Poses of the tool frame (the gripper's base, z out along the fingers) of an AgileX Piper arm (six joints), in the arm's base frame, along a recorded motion.
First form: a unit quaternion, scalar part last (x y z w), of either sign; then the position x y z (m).
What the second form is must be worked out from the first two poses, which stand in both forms.
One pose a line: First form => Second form
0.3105, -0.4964, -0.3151, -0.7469, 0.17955, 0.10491, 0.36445 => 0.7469, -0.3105, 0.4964, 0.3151, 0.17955, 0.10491, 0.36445
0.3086, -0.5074, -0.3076, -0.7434, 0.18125, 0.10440, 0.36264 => 0.7434, -0.3086, 0.5074, 0.3076, 0.18125, 0.10440, 0.36264
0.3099, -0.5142, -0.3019, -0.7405, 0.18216, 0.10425, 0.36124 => 0.7405, -0.3099, 0.5142, 0.3019, 0.18216, 0.10425, 0.36124
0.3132, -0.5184, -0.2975, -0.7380, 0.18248, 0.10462, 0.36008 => 0.7380, -0.3132, 0.5184, 0.2975, 0.18248, 0.10462, 0.36008
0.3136, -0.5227, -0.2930, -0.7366, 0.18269, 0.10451, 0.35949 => 0.7366, -0.3136, 0.5227, 0.2930, 0.18269, 0.10451, 0.35949
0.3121, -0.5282, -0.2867, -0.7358, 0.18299, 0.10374, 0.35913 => 0.7358, -0.3121, 0.5282, 0.2867, 0.18299, 0.10374, 0.35913
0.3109, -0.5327, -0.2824, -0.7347, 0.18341, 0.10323, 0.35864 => 0.7347, -0.3109, 0.5327, 0.2824, 0.18341, 0.10323, 0.35864
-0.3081, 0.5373, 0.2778, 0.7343, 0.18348, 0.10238, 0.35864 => 0.7343, -0.3081, 0.5373, 0.2778, 0.18348, 0.10238, 0.35864
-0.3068, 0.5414, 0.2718, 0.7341, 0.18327, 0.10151, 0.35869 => 0.7341, -0.3068, 0.5414, 0.2718, 0.18327, 0.10151, 0.35869
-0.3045, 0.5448, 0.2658, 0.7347, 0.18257, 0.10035, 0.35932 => 0.7347, -0.3045, 0.5448, 0.2658, 0.18257, 0.10035, 0.35932
